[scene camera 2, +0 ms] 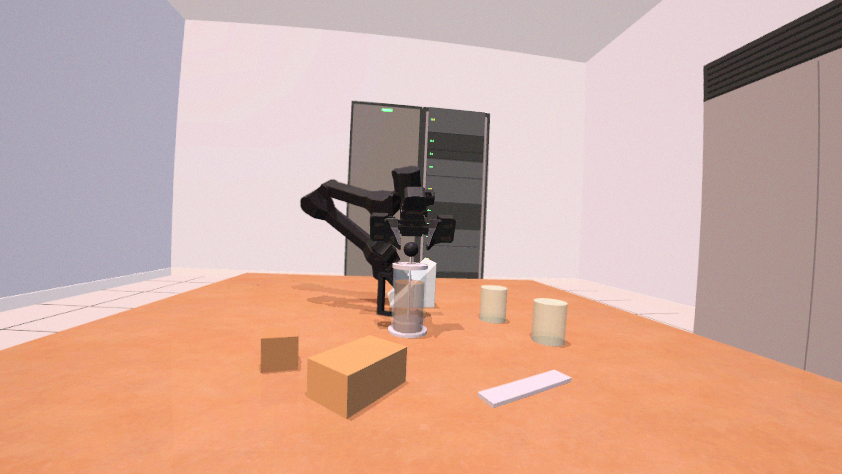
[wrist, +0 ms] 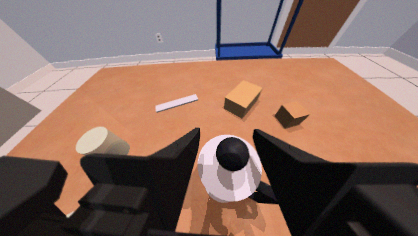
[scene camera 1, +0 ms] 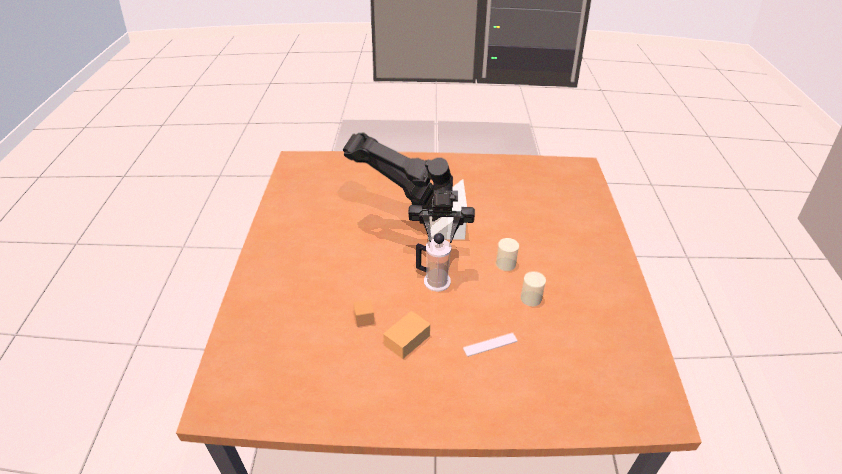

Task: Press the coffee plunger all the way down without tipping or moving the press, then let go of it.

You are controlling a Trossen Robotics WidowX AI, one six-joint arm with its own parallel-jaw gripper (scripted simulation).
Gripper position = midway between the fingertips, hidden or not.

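Observation:
There's my gripper [scene camera 2: 413, 248], and you'd find the gripper [wrist: 226, 132] in the wrist view too, plus the gripper [scene camera 1: 440, 242] in scene camera 1. I can also see a glass coffee press [scene camera 2: 409, 279]; the wrist view shows me the press [wrist: 228, 166] as well, and in scene camera 1 there's the press [scene camera 1: 437, 279] again. I'm seeing an orange block [scene camera 2: 345, 379] and a small brown cube [scene camera 2: 279, 345] too, and there's a flat white strip [scene camera 2: 498, 396] as well.

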